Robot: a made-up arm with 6 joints.
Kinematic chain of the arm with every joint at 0, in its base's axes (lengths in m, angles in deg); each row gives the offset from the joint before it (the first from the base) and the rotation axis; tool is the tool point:
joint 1: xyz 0 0 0.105 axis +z
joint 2: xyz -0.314 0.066 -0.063 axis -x
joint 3: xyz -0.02 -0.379 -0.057 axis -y
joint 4: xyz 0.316 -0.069 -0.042 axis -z
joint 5: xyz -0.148 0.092 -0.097 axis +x
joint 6: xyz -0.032 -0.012 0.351 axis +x
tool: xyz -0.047 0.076 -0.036
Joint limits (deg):
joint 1: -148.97..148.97
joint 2: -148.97..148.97
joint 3: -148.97..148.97
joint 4: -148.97..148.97
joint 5: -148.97..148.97
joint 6: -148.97..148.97
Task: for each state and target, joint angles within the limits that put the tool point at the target. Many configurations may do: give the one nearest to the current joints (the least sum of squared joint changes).
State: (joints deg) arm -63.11 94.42 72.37 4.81 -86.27 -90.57
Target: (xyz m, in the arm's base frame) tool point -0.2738 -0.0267 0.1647
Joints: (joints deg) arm -35.32 68.92 56.88 -23.60 -106.85 -87.31
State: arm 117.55 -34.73 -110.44 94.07 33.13 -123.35
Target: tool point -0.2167 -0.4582 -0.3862
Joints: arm 102.43 -56.35 -121.12 113.24 11.41 -118.95
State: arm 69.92 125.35 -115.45 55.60 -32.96 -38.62
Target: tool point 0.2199 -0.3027 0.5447
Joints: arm 85.98 133.19 -93.72 73.88 -32.19 -35.87
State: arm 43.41 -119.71 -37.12 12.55 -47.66 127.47
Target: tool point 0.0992 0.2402 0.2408
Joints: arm 14.89 -136.97 -28.84 48.71 -63.57 123.47
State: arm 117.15 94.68 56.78 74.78 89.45 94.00
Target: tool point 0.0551 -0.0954 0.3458
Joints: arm 112.85 107.74 71.69 82.54 106.80 96.10
